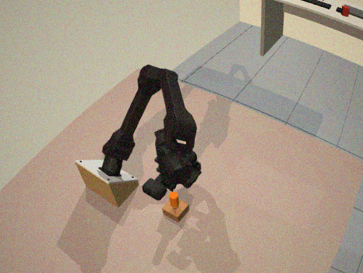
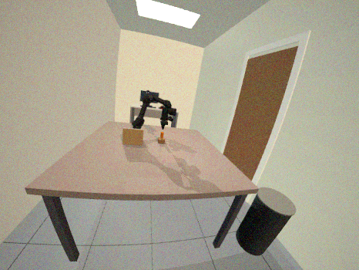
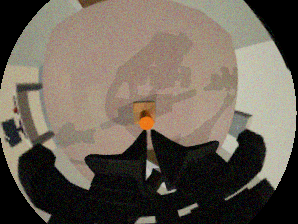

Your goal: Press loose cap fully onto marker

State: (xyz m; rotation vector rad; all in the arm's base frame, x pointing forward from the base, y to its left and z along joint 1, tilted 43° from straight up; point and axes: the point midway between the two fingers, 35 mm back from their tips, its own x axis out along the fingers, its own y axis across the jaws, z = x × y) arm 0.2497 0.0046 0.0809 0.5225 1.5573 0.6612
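My gripper tip is 6 cm above the orange cap. Round my gripper tip: holder block: 12 cm below.
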